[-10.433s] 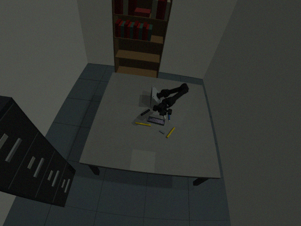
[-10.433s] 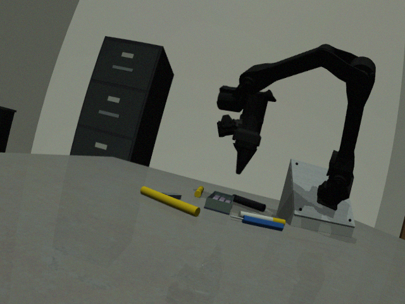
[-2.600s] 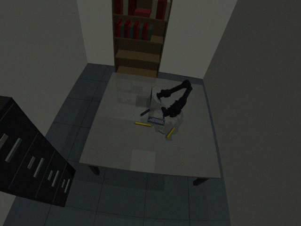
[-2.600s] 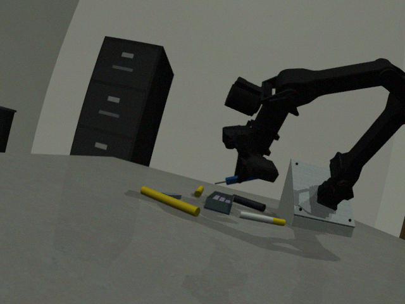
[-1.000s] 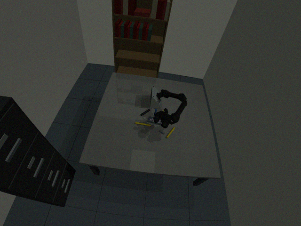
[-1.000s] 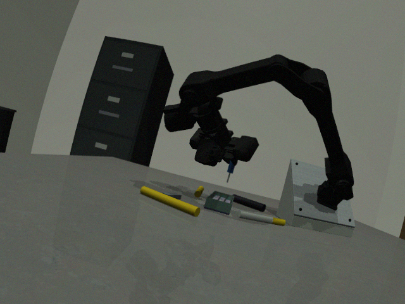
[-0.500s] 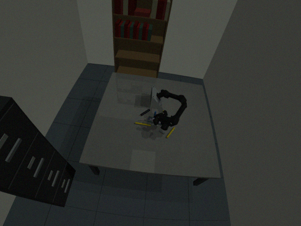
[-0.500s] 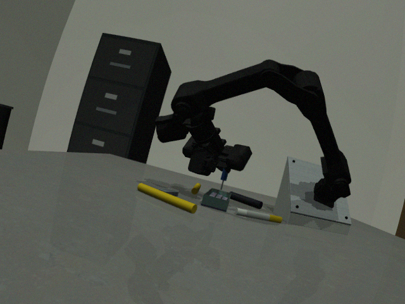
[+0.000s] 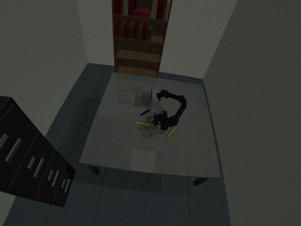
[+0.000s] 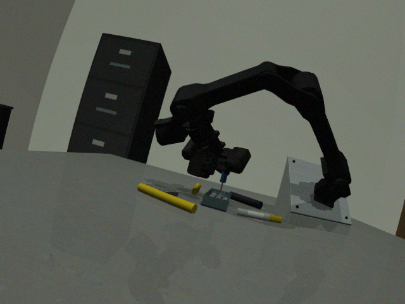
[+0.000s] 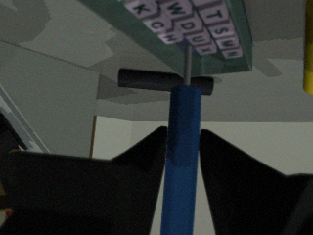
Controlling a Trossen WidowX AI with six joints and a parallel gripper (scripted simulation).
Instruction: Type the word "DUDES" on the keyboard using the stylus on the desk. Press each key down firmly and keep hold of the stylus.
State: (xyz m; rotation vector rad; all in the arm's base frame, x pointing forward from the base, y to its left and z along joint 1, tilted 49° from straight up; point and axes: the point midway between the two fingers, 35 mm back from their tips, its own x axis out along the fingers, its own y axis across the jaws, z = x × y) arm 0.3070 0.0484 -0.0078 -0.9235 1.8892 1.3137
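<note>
My gripper tip is 10 cm to the left of the black cylinder, 8 cm past it and 7 cm above it. From my gripper tip the other things lie so: blue stylus 1 cm below; long yellow cylinder 20 cm to the left, 11 cm ahead, 7 cm below; stylus tip 5 cm below.
</note>
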